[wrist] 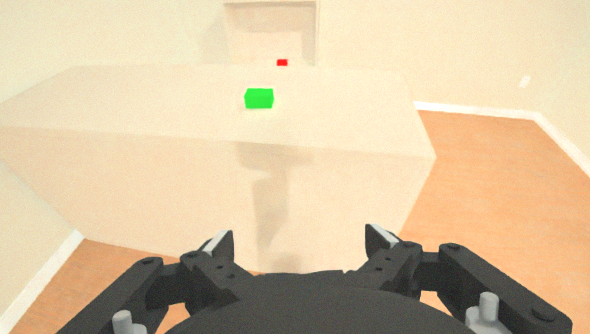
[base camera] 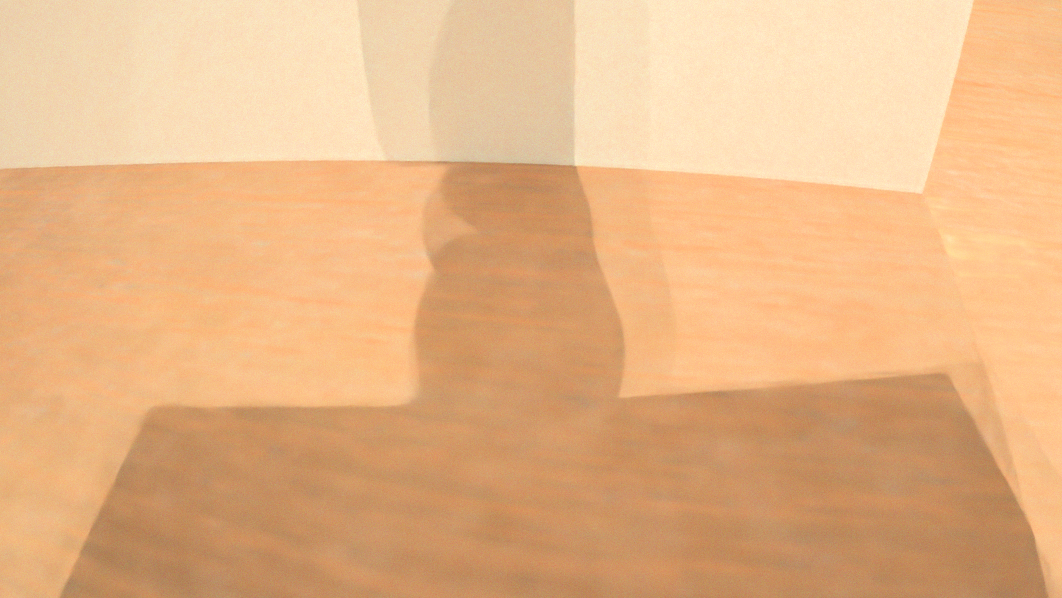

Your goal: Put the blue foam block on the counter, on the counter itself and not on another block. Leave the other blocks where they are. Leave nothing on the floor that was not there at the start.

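Frame: origin at the arm's base, x ahead, y left, z up, level; centimetres.
Where they show: gripper, between the fingertips: (wrist: 299,241).
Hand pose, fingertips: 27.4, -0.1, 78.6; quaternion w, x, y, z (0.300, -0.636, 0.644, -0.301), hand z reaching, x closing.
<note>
After its pixels a point has its place, as x, y, z.
The blue foam block does not show in either view. The counter (base camera: 780,89) {68.1, -22.0, -29.6} (wrist: 150,185) {84.3, 55.8, 26.1} is a long pale box in front of me; its top shows in the wrist view. A green block (wrist: 259,99) {94.2, 9.6, 54.7} lies on the counter top, near the middle. A small red block (wrist: 282,62) {250.4, 3.1, 12.3} shows farther back, at the far edge of the counter top, in front of a recess; I cannot tell exactly what it rests on. My gripper (wrist: 299,241) {27.4, -0.1, 78.6} is open and empty, in front of the counter's near side, with both blocks well beyond its fingertips.
A framed recess (wrist: 270,20) {270.9, 12.2, 45.0} is in the back wall behind the counter. Wooden floor (base camera: 222,297) {53.1, 31.4, -39.7} (wrist: 500,190) {123.7, -155.9, -39.7} runs along the counter's front and past its right end. Walls with white skirting (wrist: 475,110) {230.1, -200.6, -34.9} stand at the left and right. Shadows fall on the floor and counter front.
</note>
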